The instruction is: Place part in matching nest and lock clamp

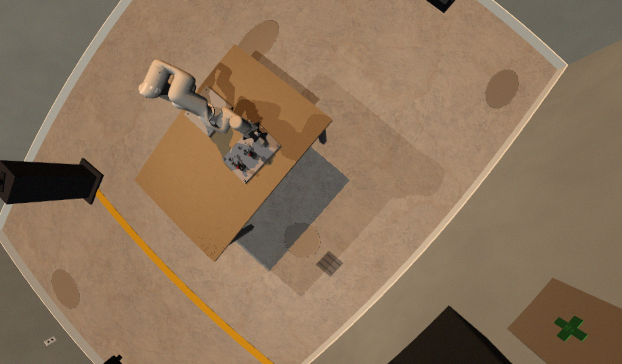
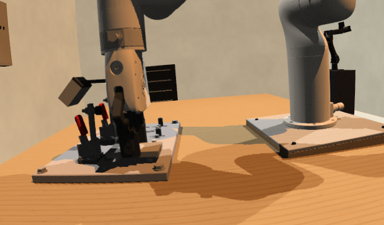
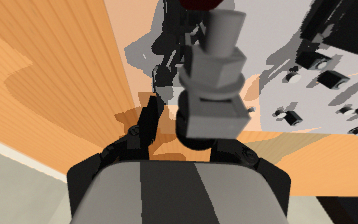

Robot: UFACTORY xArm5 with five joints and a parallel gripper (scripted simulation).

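The clamp lies 80 mm ahead of my hand, 20 mm to the right of it and 10 mm above it. The rest, counted from my hand: fixture plate: 30 mm ahead, 120 mm to the right, 40 mm below; then flat tan part: 20 mm below.
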